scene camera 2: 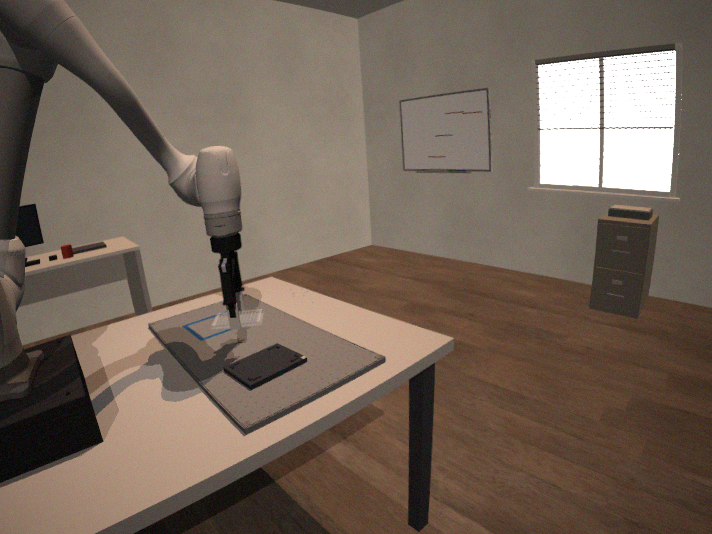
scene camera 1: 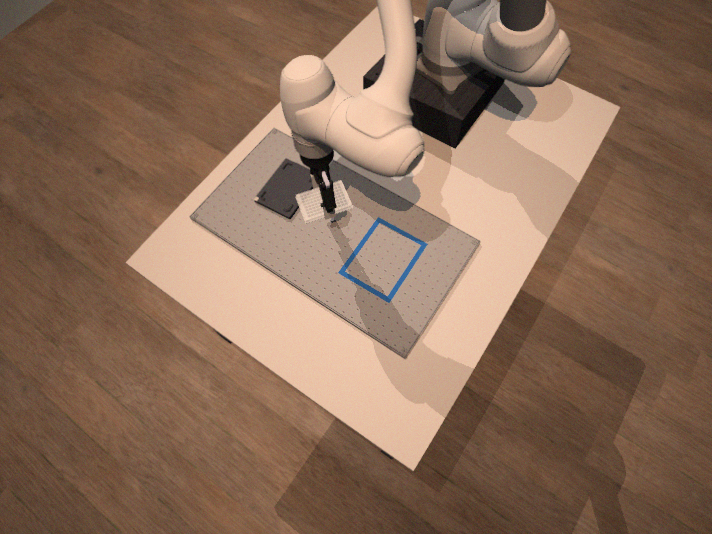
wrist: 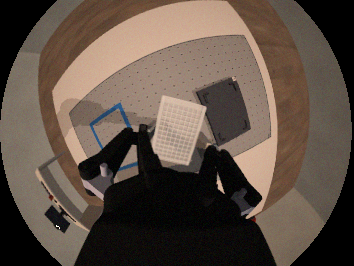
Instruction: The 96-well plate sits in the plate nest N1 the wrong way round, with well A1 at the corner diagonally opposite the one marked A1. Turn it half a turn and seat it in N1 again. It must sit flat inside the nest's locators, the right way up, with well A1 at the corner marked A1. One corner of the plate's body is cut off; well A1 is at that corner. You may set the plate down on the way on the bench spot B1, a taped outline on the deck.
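Note:
Visible to me: my gripper [scene camera 2: 238, 321], [scene camera 1: 324, 202], [wrist: 176, 132]; a white 96-well plate [scene camera 1: 315, 213], [wrist: 179, 108]; and a dark plate nest N1 [scene camera 1: 282, 187], [scene camera 2: 270, 364], [wrist: 226, 112].

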